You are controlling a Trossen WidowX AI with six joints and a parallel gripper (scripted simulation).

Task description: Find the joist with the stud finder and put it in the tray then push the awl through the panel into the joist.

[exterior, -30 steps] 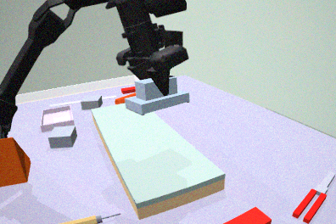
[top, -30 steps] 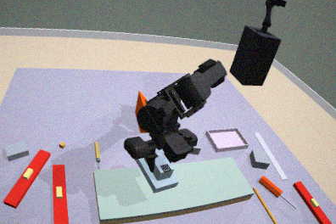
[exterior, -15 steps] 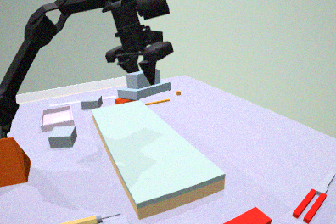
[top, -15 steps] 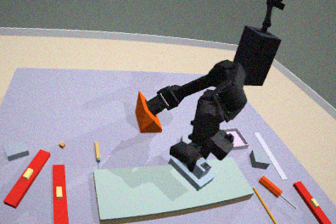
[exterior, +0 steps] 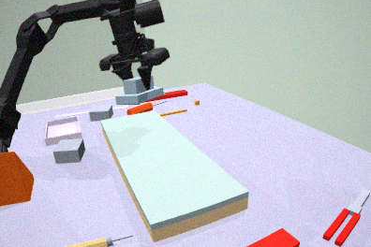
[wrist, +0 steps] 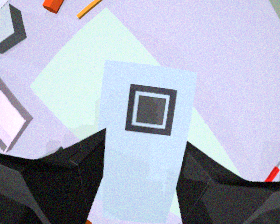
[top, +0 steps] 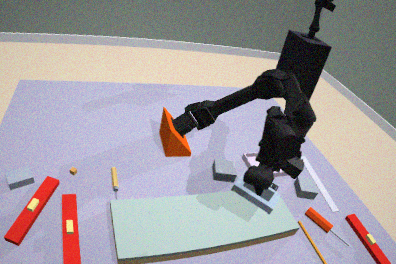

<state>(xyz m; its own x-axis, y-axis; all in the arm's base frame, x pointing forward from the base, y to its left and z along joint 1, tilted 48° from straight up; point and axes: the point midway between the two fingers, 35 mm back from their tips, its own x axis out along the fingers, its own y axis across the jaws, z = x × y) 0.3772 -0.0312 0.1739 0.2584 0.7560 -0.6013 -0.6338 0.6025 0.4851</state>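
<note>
Right now the pale pink tray is 23 cm behind my gripper tip, 21 cm to the left of it and 14 cm below it. From my gripper tip the other things lie so: yellow pencil: 19 cm to the left, 15 cm below, 12 cm ahead; awl: 35 cm to the right, 19 cm behind, 15 cm below; stud finder: 2 cm above, 1 cm to the left.
</note>
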